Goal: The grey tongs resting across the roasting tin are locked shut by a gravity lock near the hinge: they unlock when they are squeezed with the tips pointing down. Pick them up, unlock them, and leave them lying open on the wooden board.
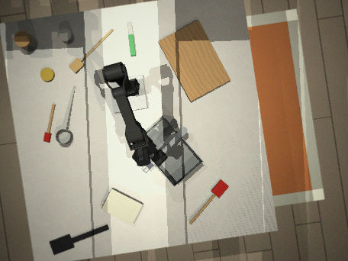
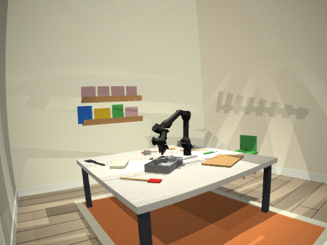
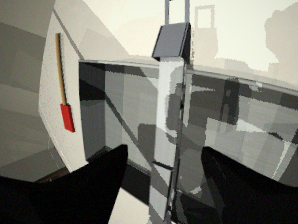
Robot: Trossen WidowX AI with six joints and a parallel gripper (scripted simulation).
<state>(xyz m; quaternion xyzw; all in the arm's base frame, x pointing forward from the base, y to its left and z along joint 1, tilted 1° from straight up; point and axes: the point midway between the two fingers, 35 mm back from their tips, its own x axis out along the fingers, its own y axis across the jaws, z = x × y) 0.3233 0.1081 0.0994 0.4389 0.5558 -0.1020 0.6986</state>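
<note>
Now: the roasting tin 50 mm to the left of my gripper tip and 70 mm below it. From my gripper tip the other things lie so: beige block: 270 mm ahead, 210 mm to the right, 80 mm below; red spatula: 260 mm ahead, 260 mm to the left, 90 mm below; wooden board: 460 mm behind, 210 mm to the left, 90 mm below.
</note>
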